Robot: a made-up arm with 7 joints.
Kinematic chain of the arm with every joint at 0, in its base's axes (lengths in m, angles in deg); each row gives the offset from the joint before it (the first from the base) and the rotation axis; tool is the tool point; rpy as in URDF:
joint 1: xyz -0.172 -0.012 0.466 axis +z
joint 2: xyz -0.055 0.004 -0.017 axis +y
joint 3: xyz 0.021 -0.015 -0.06 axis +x
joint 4: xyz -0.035 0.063 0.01 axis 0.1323 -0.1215 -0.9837
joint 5: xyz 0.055 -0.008 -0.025 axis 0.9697 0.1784 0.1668
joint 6: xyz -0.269 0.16 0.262 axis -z
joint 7: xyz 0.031 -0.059 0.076 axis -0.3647 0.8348 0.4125
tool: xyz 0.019 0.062 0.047 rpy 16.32 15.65 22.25
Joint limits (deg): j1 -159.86..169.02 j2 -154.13..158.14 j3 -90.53..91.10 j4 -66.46..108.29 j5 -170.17..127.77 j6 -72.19..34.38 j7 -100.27..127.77
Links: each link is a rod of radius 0.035 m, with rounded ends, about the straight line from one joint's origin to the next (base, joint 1, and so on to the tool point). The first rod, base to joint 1, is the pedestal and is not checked.
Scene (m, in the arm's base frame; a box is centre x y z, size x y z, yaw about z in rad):
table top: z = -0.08
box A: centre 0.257 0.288 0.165 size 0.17 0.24 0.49 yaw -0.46
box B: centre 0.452 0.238 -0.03 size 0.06 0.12 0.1 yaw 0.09
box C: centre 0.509 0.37 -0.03 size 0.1 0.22 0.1 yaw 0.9
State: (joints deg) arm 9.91 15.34 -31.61 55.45 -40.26 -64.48 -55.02
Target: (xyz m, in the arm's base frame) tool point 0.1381 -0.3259 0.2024
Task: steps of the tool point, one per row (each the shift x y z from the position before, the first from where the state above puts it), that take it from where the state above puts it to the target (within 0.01 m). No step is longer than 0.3 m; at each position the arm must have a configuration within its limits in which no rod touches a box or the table.
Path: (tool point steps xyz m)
1: 0.2255 -0.0574 0.1371
2: 0.1091 -0.1355 0.1615
3: -0.0104 -0.1330 0.1430
4: -0.0794 -0.0752 0.0999
5: -0.0832 -0.0043 0.0535
6: -0.0371 0.0473 0.0149
7: 0.0657 -0.1034 -0.0145
8: 0.0743 -0.1007 -0.0548
9: 0.0697 -0.0862 -0.0967
10: 0.0492 -0.0636 -0.1308
11: 0.0148 -0.0401 -0.1485
12: -0.0264 -0.0229 -0.1436
13: -0.0628 -0.0174 -0.1157

